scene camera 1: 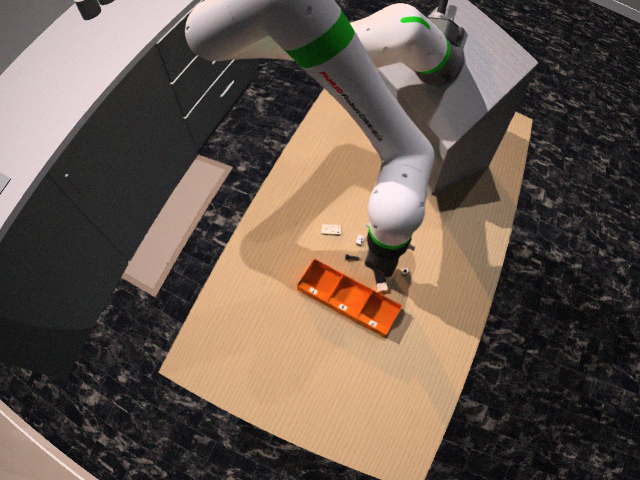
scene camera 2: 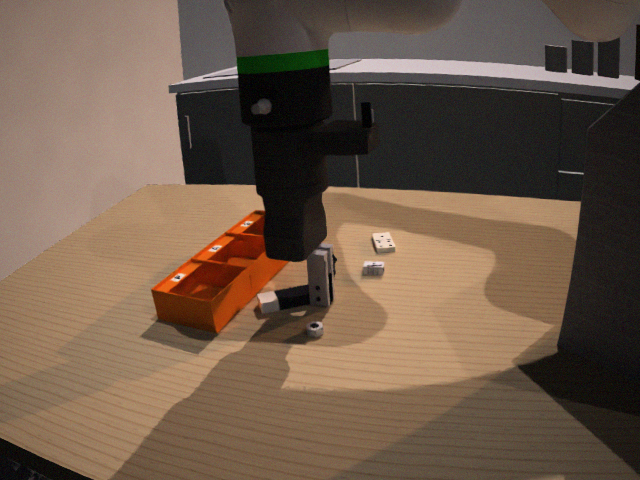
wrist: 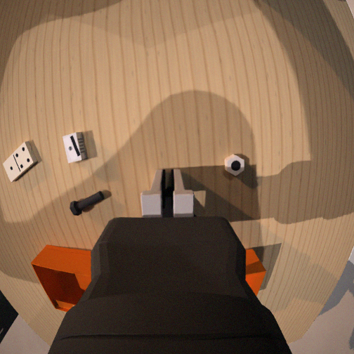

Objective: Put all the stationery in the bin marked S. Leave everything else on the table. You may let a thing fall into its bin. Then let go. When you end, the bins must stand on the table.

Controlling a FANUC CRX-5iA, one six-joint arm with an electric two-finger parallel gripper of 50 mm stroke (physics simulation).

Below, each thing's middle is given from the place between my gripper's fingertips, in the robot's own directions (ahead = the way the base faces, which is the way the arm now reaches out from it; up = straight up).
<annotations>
I see the orange three-part bin (scene camera 2: 206, 292) 12 cm ahead of my hand, 5 cm to the right of it and 2 cm above it. The rest, counted from my hand: black-and-white eraser (scene camera 2: 297, 296) (4 cm ahead, 1 cm to the left, 1 cm above).
</annotations>
